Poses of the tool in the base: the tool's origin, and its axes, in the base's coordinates. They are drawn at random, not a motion.
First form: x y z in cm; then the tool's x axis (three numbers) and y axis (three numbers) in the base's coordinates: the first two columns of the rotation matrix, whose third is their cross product.
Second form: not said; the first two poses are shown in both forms.
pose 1, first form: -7.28 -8.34 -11.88 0.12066 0.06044 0.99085 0.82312 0.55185 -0.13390
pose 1, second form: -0.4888 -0.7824 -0.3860 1.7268 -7.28 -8.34 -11.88
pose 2, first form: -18.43 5.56 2.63 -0.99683 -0.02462 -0.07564 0.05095 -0.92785 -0.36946
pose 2, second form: 0.0348 0.1890 -0.9814 3.1031 -18.43 5.56 2.63
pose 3, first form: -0.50 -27.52 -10.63 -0.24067 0.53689 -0.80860 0.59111 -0.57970 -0.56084
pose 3, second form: 0.6159 0.4580 -0.6409 3.0993 -0.50 -27.52 -10.63
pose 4, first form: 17.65 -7.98 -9.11 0.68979 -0.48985 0.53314 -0.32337 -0.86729 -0.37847
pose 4, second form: -0.9178 0.2252 -0.3271 2.8843 17.65 -7.98 -9.11
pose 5, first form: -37.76 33.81 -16.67 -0.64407 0.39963 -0.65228 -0.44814 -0.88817 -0.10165
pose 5, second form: -0.3611 0.0355 0.9319 2.6694 -37.76 33.81 -16.67
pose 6, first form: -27.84 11.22 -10.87 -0.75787 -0.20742 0.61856 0.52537 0.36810 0.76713
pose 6, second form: -0.1112 -0.8031 -0.5854 2.4653 -27.84 11.22 -10.87
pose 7, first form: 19.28 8.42 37.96 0.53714 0.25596 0.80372 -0.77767 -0.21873 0.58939
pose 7, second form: 0.8025 -0.2500 0.5418 1.8755 19.28 8.42 37.96
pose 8, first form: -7.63 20.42 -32.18 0.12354 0.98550 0.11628 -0.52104 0.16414 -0.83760
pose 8, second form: -0.4420 -0.4823 0.7563 1.6602 -7.63 20.42 -32.18
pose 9, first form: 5.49 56.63 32.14 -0.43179 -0.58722 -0.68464 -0.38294 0.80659 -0.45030
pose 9, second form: -0.3235 0.9376 -0.1276 2.2133 5.49 56.63 32.14
